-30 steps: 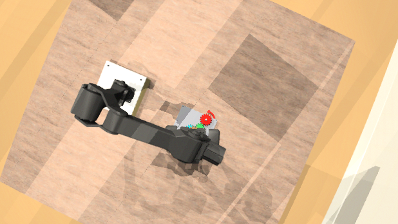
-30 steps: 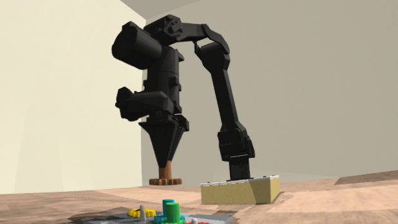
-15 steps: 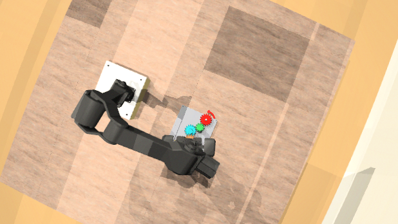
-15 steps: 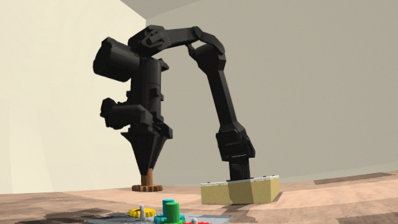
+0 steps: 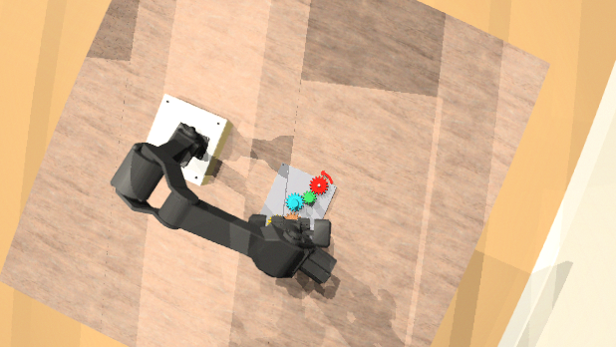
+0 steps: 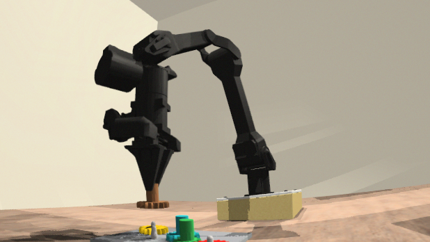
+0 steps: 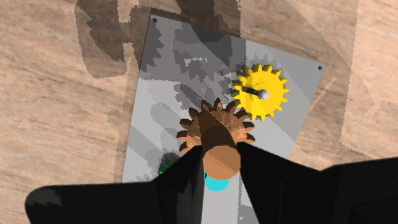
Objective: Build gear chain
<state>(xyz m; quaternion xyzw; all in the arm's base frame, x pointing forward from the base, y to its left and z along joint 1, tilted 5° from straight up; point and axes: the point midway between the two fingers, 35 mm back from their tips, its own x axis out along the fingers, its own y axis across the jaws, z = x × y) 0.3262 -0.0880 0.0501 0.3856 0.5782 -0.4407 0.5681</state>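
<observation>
Now: gripper tip 1 cm above the brown gear. The rest, counted from my gripper tip: cyan gear (2 cm behind, 5 cm to the left, 6 cm below); green gear (2 cm ahead, 8 cm to the left, 6 cm below); grey board (1 cm behind, 3 cm to the left, 8 cm below).
</observation>
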